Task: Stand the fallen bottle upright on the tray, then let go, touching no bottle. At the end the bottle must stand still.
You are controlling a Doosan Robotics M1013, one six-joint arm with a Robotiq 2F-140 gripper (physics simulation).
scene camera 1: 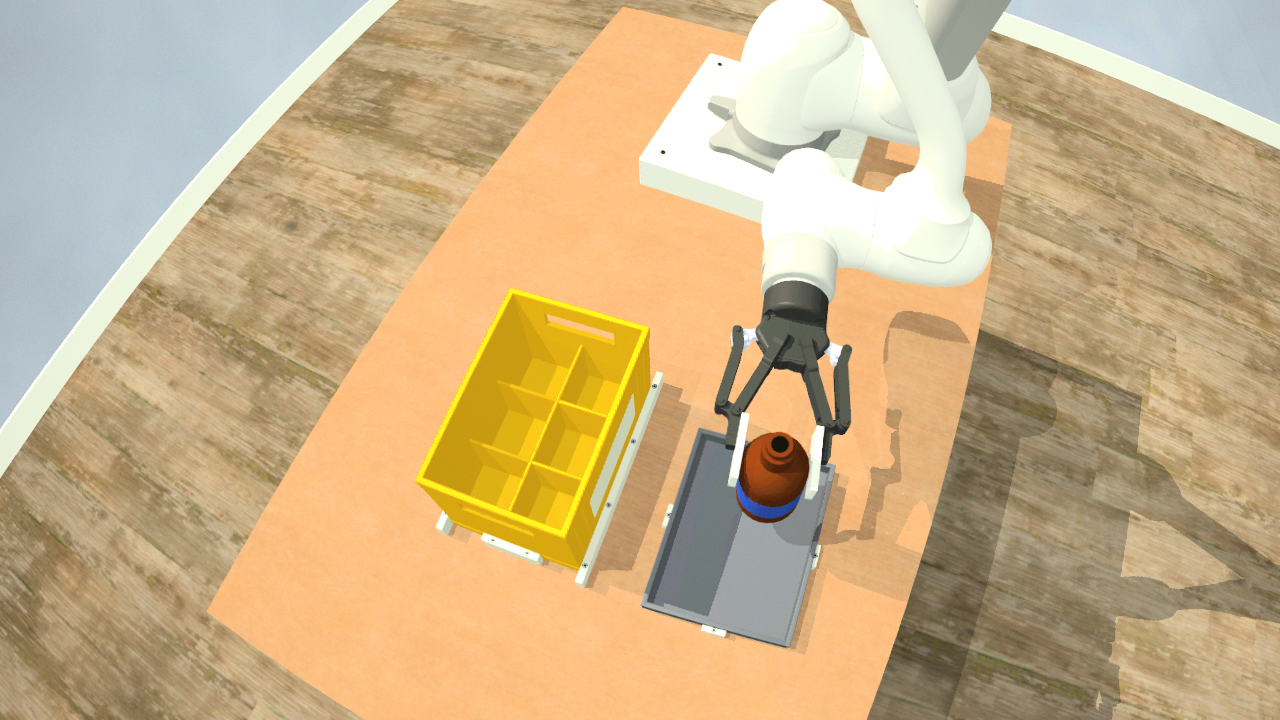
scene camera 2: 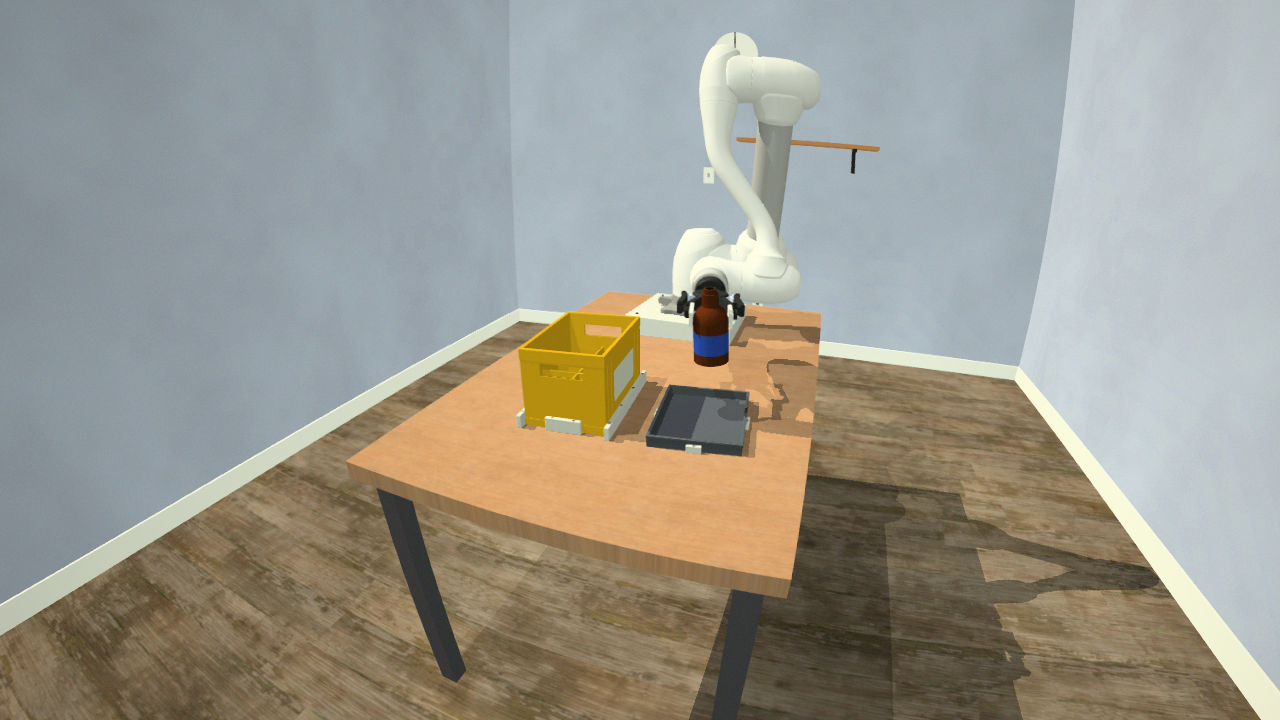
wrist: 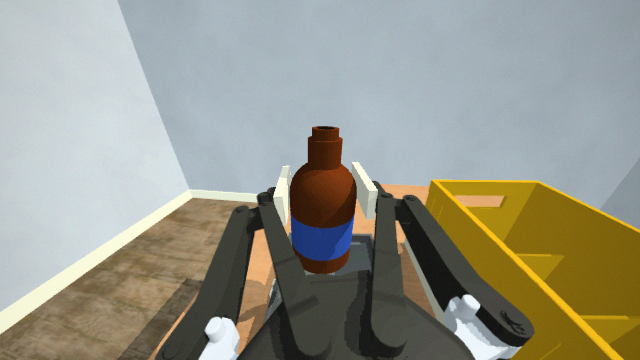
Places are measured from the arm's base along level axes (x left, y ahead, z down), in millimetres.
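Pixels of known places: gripper, between the fingertips: (scene camera 1: 772,488) (scene camera 2: 710,320) (wrist: 321,175); arm's base, origin of its link: (scene camera 1: 776,138).
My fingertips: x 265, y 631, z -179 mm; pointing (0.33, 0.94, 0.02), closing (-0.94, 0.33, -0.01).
Ahead of a thing's pixels: the offset from my fingertips to its top centre. "pt": to the spot under its first point.
The brown bottle {dy -25, dx -8, dz -61 mm} (scene camera 1: 771,474) (scene camera 2: 710,324) (wrist: 323,200) with a blue label is upright, neck up. My gripper (scene camera 1: 776,456) (scene camera 2: 710,313) (wrist: 321,175) is shut on its upper body, one white pad on each side. The bottle hangs in the air, its base above the tray. The grey tray {dy -3, dx -10, dz +205 mm} (scene camera 1: 721,634) (scene camera 2: 666,442) (wrist: 366,237) lies on the table; in the scene camera 1 view the bottle covers part of its far half. In the wrist view the bottle and the gripper hide most of the tray.
A yellow crate {dy +23, dx -284, dz +56 mm} (scene camera 1: 503,507) (scene camera 2: 565,394) (wrist: 492,280) with empty compartments stands beside the tray, taller than the tray's rim. Small white blocks {pt dy +123, dx +18, dz +216 mm} (scene camera 1: 713,630) (scene camera 2: 693,449) flank the tray. The arm's white base plate (scene camera 1: 698,191) is at the table's far end.
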